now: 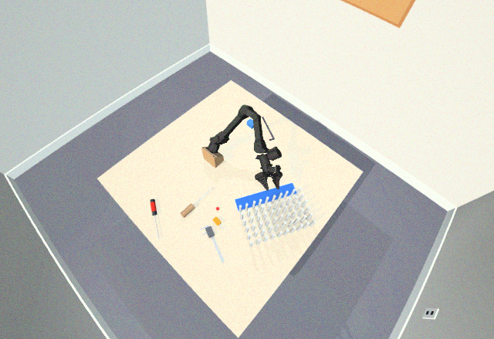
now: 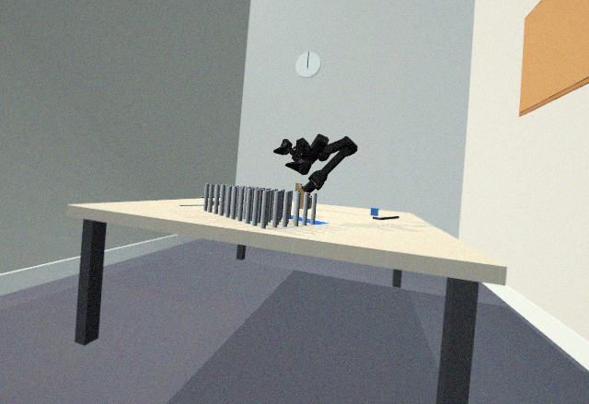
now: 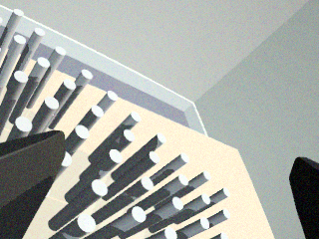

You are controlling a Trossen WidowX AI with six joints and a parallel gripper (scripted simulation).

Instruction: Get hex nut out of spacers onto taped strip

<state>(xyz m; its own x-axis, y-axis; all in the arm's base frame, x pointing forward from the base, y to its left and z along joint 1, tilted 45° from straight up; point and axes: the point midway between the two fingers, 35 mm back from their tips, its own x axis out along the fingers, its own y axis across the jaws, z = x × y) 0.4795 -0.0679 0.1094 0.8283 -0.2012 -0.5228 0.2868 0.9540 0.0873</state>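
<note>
Now: the wooden-handled pick 33 cm behind my gripper tip, 28 cm to the right of it and 22 cm below it. Round my gripper tip: hex nut (14 cm ahead, 3 cm to the left, 23 cm below); red piece (21 cm behind, 24 cm to the right, 23 cm below); blue taped strip (5 cm behind, 3 cm to the left, 24 cm below).
</note>
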